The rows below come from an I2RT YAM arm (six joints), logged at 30 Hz.
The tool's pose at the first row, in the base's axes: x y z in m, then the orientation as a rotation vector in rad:
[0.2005, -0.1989, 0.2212, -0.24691, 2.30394, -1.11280]
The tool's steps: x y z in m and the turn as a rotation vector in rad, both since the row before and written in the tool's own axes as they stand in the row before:
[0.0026, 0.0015, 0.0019, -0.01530, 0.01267, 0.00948]
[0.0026, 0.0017, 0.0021, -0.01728, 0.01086, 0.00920]
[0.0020, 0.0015, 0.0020, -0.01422, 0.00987, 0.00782]
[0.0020, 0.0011, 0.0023, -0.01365, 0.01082, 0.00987]
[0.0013, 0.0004, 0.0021, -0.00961, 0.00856, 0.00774]
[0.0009, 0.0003, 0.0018, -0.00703, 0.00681, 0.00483]
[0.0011, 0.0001, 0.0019, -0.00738, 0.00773, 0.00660]
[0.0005, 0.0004, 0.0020, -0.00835, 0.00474, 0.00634]
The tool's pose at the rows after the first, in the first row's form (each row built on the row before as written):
[0.1995, -0.2002, 0.2180, -0.23520, 2.32319, -1.09542]
[0.1986, -0.2015, 0.2146, -0.22540, 2.34190, -1.07509]
[0.1981, -0.2025, 0.2116, -0.21653, 2.35796, -1.05842]
[0.1977, -0.2039, 0.2087, -0.20448, 2.37414, -1.04163]
[0.1977, -0.2054, 0.2067, -0.19456, 2.38618, -1.02967]
[0.1979, -0.2066, 0.2051, -0.18803, 2.39554, -1.02143]
[0.1980, -0.2081, 0.2035, -0.17901, 2.40563, -1.01222]
[0.1986, -0.2092, 0.2018, -0.17203, 2.41354, -1.00097]

